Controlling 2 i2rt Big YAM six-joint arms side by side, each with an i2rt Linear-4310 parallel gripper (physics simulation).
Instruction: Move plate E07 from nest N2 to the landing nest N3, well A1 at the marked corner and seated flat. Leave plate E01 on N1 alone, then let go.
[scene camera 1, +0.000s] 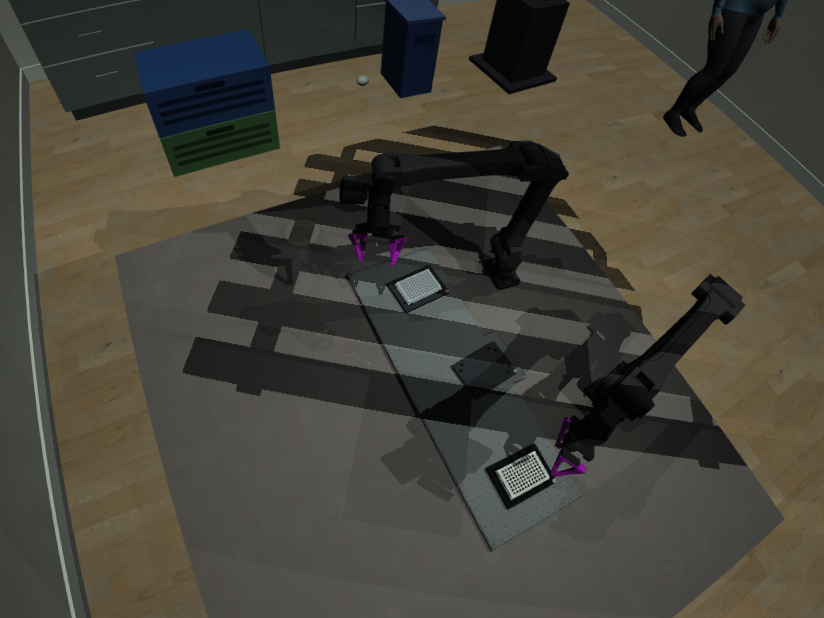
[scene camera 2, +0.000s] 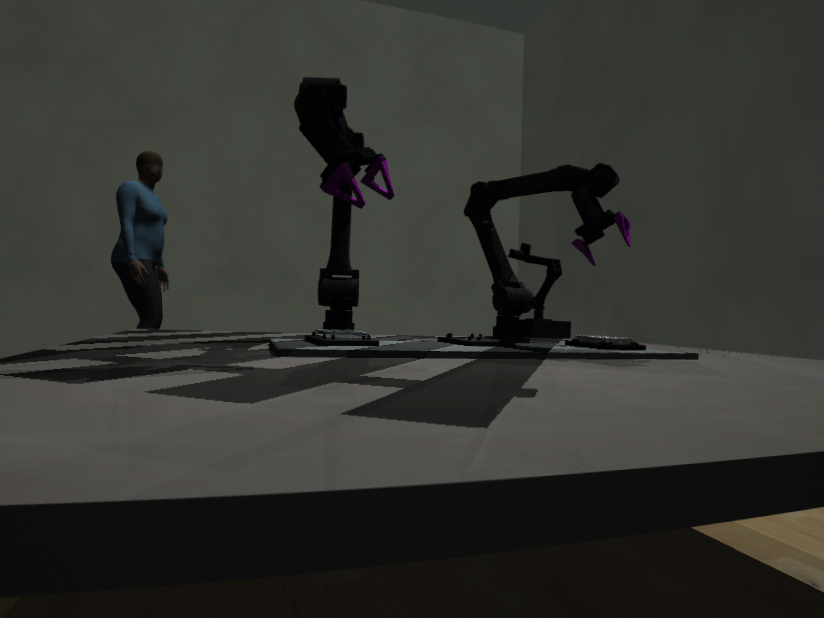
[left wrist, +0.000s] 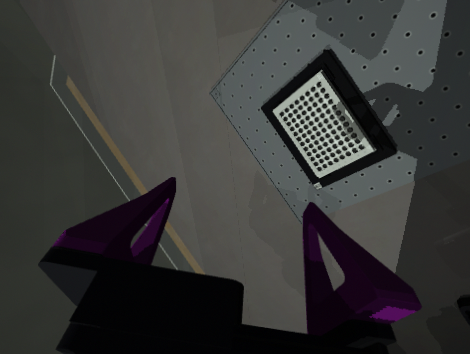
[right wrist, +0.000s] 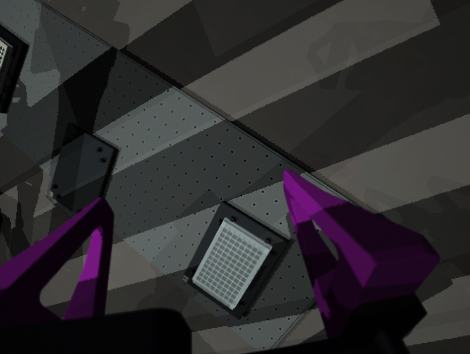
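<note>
A white plate with round wells (scene camera 1: 523, 475) (scene camera 2: 604, 339) (left wrist: 320, 125) lies in a black nest at the lower end of the board. A pale plate with square wells (scene camera 1: 417, 286) (scene camera 2: 340, 333) (right wrist: 232, 265) lies in another nest at the upper end. A dark nest (scene camera 1: 482, 365) (right wrist: 85, 170) between them holds no plate. No plate or nest labels can be read. My left gripper (scene camera 1: 556, 459) (scene camera 2: 611, 254) (left wrist: 241, 196) is open and empty, high above the round-well plate's end. My right gripper (scene camera 1: 377, 262) (scene camera 2: 377, 201) (right wrist: 196, 191) is open and empty, high above the square-well plate's end.
The perforated board (scene camera 1: 492, 528) (left wrist: 245, 95) carries all three nests on the grey table (scene camera 1: 299, 498). A small light piece (left wrist: 317, 185) marks one corner of the round-well plate's nest. Blue and green crates (scene camera 1: 206, 86) and a person (scene camera 2: 141, 226) are beyond the table.
</note>
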